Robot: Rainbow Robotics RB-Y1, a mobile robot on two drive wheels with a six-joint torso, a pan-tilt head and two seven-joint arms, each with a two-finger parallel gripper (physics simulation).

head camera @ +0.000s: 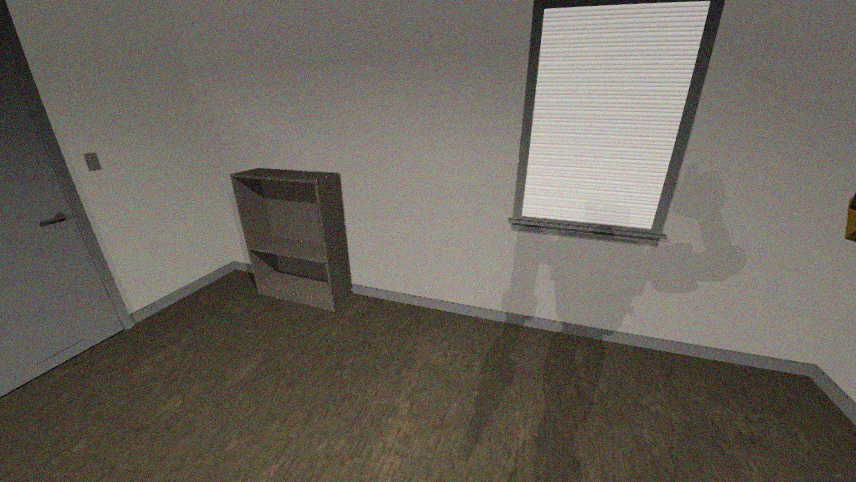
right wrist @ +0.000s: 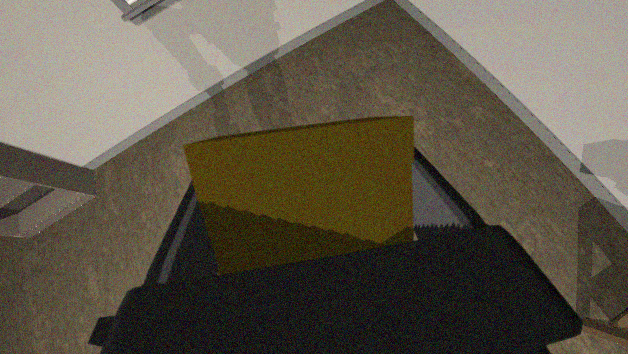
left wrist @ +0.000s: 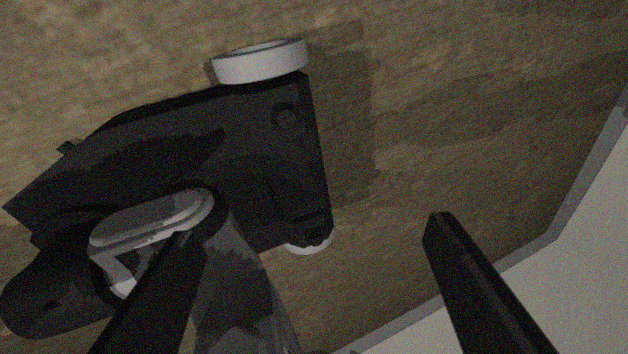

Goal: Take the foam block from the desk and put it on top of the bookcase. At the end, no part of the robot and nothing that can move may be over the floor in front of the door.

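Frame: origin at the robot's base, x ahead, y down, z left, level; millimetres.
Seen in the pictures: left gripper, between the fingertips: (left wrist: 309, 235); right gripper, between the fingertips: (right wrist: 304, 168).
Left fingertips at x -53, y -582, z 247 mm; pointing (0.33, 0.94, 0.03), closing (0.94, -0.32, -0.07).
Pixels of each thing's top centre, then the offset from my left fingertips to it. "*": a spot on its surface instead. Level surfaces: height alone.
- yellow foam block, centre of its top: (right wrist: 283, 155) dy -877, dx +360, dz -552 mm
- floor, height of its surface: dy +581 mm
- brown furniture edge, a spot on its surface: (right wrist: 607, 332) * dy +412, dx -571, dz -1531 mm
The yellow foam block (head camera: 851, 221) (right wrist: 305, 175) is held in my right gripper (right wrist: 304, 168); a small part of it shows at the right edge of the head view. My right gripper is shut on it. My left gripper (left wrist: 309, 235) is open and empty, high above the floor beside the robot's dark base. The bookcase (head camera: 335, 239) (right wrist: 55, 172) stands against the wall, left of centre in the head view and at the left edge of the right wrist view. Its top board (head camera: 287, 174) bears no visible object. The desk does not show.
The grey door (head camera: 41, 287) is at the far left of the head view, with floor (head camera: 65, 407) in front of it. A window (head camera: 611, 119) is right of the bookcase. The base (left wrist: 260, 150) shows below the left gripper. A brown furniture edge (right wrist: 607, 332) shows at the lower right.
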